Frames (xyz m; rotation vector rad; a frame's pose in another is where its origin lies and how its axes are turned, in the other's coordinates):
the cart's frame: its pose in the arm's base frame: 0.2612 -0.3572 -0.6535 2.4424 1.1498 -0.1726
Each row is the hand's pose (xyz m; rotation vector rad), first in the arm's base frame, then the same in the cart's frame.
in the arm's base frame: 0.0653 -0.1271 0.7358 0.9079 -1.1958 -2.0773
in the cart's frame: -0.3671 0.1807 -1.3617 0.4756 -2.4255 1.0615
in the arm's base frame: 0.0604 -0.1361 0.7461 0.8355 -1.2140 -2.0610
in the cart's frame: -0.3796 0.1854 -1.3673 0.4327 -2.4806 1.0733
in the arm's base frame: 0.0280 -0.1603 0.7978 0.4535 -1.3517 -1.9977
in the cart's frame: -0.4326 0.1915 -1.4056 0.2757 -2.7771 1.1641
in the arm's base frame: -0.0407 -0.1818 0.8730 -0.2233 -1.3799 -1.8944
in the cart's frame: -0.5140 0.1763 -1.4686 0.0425 2.6583 -0.8619
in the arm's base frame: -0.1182 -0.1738 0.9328 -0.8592 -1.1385 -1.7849
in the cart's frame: -0.5759 0.1328 -1.5312 0.3026 2.3724 -0.3348
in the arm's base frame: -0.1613 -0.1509 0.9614 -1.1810 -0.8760 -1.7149
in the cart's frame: -0.5959 0.0967 -1.5699 0.4302 2.2179 0.0228
